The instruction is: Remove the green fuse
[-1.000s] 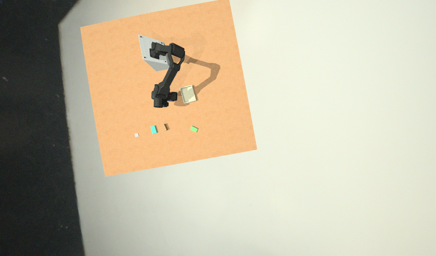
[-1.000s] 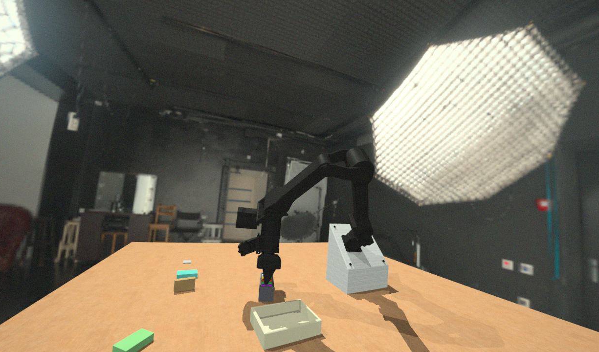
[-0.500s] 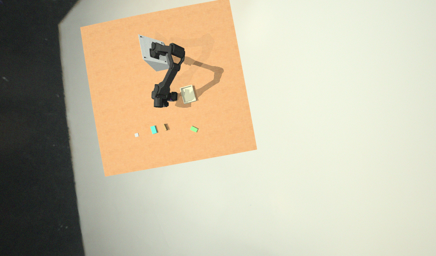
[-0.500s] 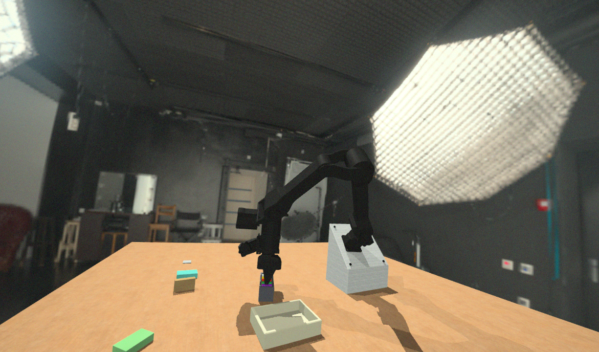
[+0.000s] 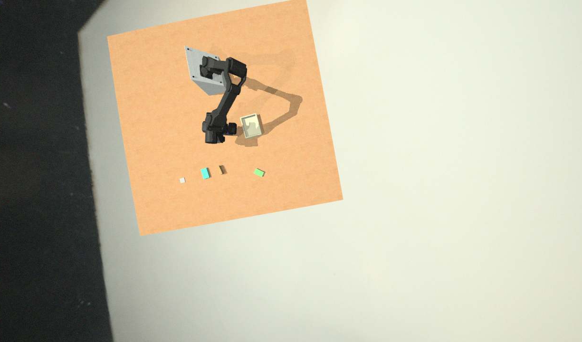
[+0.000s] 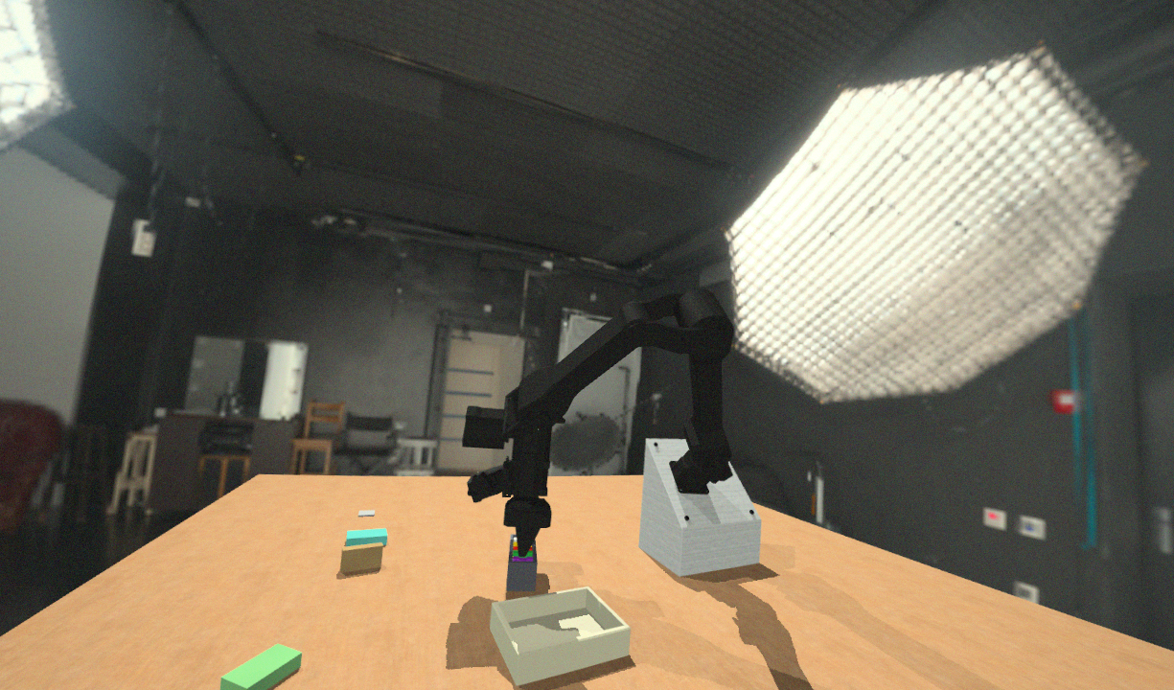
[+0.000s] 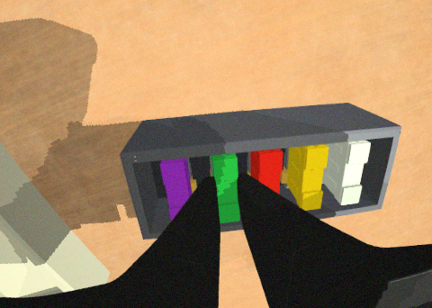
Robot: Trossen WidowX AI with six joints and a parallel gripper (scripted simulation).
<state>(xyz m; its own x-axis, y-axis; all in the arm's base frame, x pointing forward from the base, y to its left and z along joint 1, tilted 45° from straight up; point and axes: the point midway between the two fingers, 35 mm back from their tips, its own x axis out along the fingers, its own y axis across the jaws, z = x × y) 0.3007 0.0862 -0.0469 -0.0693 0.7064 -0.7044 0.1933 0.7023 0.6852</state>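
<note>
My gripper tip is now 16 cm to the right of the cream tray, 3 cm above it and 1 cm past it. The rest, counted from my gripper tip: tan block (23 cm ahead, 6 cm to the right, 2 cm below); then green fuse (1 cm below); then cyan block (24 cm ahead, 16 cm to the right, 3 cm below).
</note>
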